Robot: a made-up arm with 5 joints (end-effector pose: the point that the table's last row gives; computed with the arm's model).
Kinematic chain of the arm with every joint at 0, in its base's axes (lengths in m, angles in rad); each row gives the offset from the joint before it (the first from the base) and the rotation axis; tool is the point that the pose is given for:
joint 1: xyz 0 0 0.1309 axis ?
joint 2: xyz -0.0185 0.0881 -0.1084 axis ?
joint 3: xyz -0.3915 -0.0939 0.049 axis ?
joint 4: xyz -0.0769 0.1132 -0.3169 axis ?
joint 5: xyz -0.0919 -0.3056 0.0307 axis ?
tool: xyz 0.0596 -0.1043 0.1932
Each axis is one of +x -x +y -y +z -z.
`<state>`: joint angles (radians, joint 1 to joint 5).
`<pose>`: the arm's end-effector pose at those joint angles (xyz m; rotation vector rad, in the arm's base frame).
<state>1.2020 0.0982 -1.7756 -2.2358 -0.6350</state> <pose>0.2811 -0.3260 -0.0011 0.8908 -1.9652 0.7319</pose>
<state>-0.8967 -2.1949 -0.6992 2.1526 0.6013</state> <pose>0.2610 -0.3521 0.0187 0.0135 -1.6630 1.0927</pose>
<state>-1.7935 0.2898 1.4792 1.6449 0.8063</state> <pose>-0.2728 -0.3332 0.0672 -2.8417 -0.0621 1.1318</pose>
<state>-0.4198 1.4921 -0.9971 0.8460 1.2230</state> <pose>-0.4332 0.3072 0.1085 -0.2429 0.4225 -1.8124</pose>
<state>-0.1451 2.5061 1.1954 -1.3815 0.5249</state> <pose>0.5503 0.9739 -0.1617 -2.4125 1.0480 1.7085</pose>
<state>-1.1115 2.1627 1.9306 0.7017 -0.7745</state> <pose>-0.3225 0.1159 0.2779 0.4069 1.0140 -0.2199</pose>
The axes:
joint 1: -z
joint 2: -z
joint 3: +y
joint 4: -x
joint 5: +y

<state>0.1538 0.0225 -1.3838 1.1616 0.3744</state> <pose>-0.5227 0.2120 0.0545 -0.8586 -0.8310 -1.0847</pose>
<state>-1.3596 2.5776 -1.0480 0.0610 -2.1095</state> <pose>-0.5626 0.1525 -0.3993 -1.8613 -2.5245 0.0540</pose>
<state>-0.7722 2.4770 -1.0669 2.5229 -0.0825</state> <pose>0.4359 0.2033 -0.1662 1.9231 -1.4856 1.3879</pose>
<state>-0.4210 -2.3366 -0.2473 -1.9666 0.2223</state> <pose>0.2003 -0.0157 -0.6961 -0.4811 -2.3667 -1.7333</pose>
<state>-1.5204 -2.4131 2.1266 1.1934 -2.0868</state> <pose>-0.0873 0.1920 0.3513 0.2735 -0.5615 -1.2533</pose>
